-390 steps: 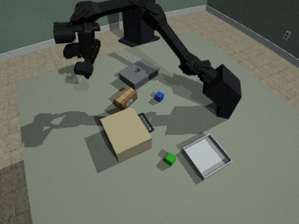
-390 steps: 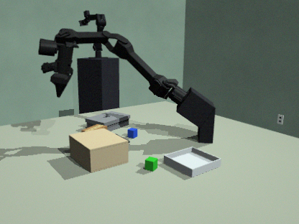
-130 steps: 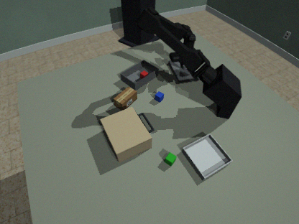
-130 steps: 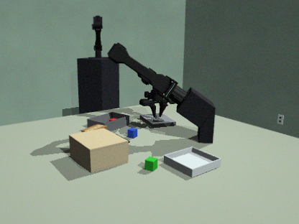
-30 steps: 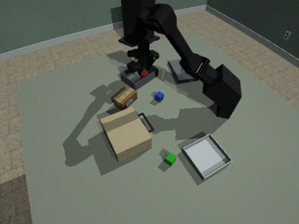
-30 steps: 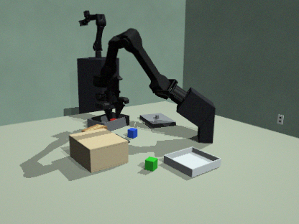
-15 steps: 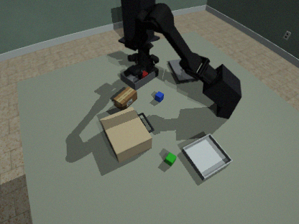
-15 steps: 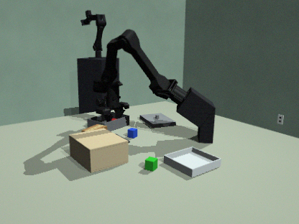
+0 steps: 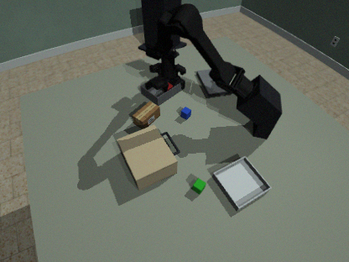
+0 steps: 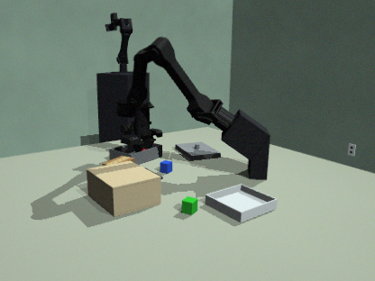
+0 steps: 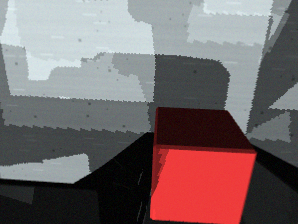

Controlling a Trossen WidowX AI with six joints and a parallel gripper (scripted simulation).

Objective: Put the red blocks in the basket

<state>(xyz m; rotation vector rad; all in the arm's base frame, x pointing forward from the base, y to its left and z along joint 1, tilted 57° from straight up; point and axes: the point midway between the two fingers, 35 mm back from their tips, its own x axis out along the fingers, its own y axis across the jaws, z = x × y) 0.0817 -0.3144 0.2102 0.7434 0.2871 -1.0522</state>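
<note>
My gripper is now 500 mm to the right of the shallow tray, 230 mm short of it and 30 mm above it. Also, from my hand: blue block: 160 mm to the left, 80 mm ahead, 20 mm below; knobbed lid: 200 mm behind, 150 mm to the left, 20 mm below; brown box: 200 mm ahead, 40 mm to the left, 10 mm below.
</note>
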